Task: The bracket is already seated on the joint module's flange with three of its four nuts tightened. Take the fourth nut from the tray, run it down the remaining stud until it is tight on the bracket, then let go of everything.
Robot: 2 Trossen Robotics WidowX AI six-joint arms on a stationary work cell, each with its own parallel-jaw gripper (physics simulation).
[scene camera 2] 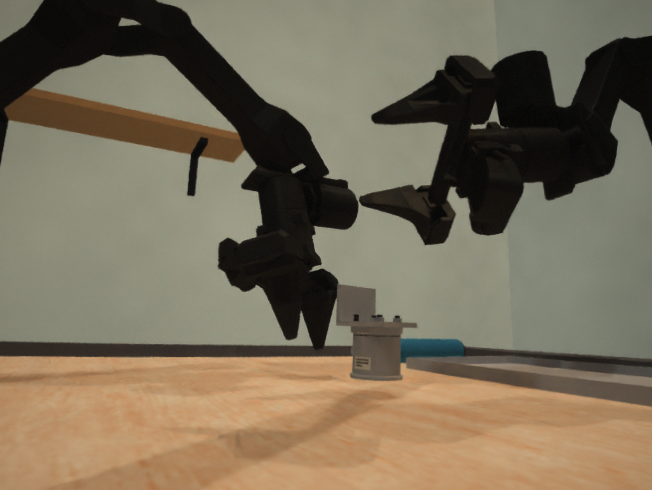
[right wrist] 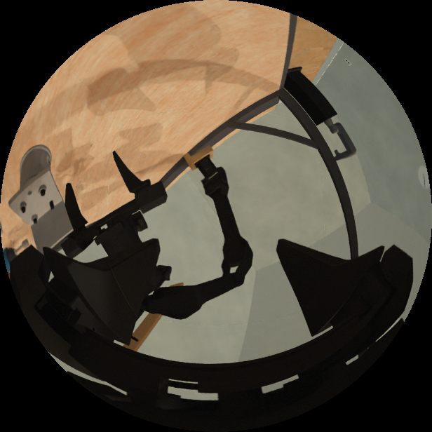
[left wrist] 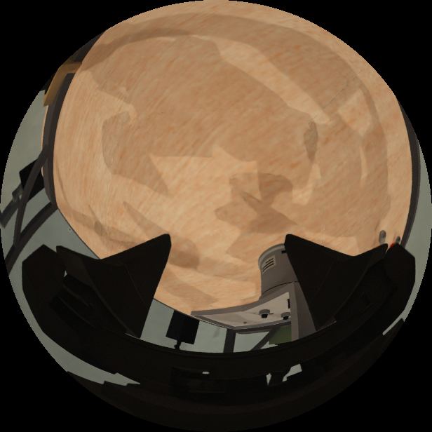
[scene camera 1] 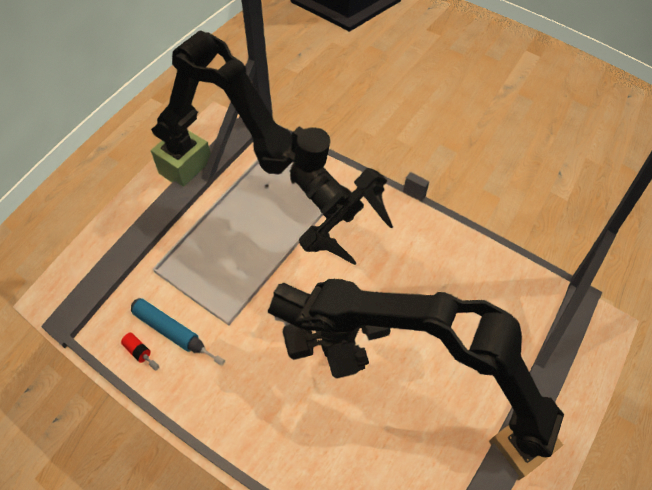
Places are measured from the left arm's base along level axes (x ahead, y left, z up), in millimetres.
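Pixels of known places: left gripper, fingertip midpoint: (scene camera 2: 306, 344); right gripper, fingertip midpoint: (scene camera 2: 365, 163) (scene camera 1: 373, 245); left arm's base at its link origin: (scene camera 1: 529, 440); right arm's base at its link origin: (scene camera 1: 178, 146).
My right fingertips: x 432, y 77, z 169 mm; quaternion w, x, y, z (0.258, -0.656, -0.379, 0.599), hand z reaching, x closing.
Observation:
Ahead of a thing's pixels: the offset from my right fingertips to its top centre.
The grey joint module @(dx +36, dy +141, dz -140 mm) (scene camera 2: 376, 358) (left wrist: 273, 280) (right wrist: 36, 159) stands upright on the table; the left arm hides it in scene camera 1. The bracket (scene camera 2: 356, 301) (right wrist: 52, 226) sits on top, its plate upright. Nuts (right wrist: 42, 190) and a bare stud (right wrist: 52, 205) show on its flat part. The tray @(dx +286, dy +118, dz -198 mm) (scene camera 1: 184, 258) (scene camera 2: 527, 375) holds a small dark piece, apparently the nut @(dx +371, dy +29, dz -205 mm) (scene camera 1: 266, 185). My left gripper (scene camera 2: 304, 342) (left wrist: 229, 240) (right wrist: 88, 167) is open and empty, pointing down beside the module. My right gripper (scene camera 1: 372, 244) (scene camera 2: 367, 159) is open and empty, high above the table.
A blue driver @(dx +136, dy +371, dz -173 mm) (scene camera 1: 163, 324) (scene camera 2: 432, 347) and a short red driver @(dx +134, dy +456, dz -180 mm) (scene camera 1: 134, 347) lie left of and below the tray in scene camera 1. A dark frame (scene camera 1: 142, 226) borders the table. The left forearm (scene camera 1: 395, 308) passes below the right gripper in that picture.

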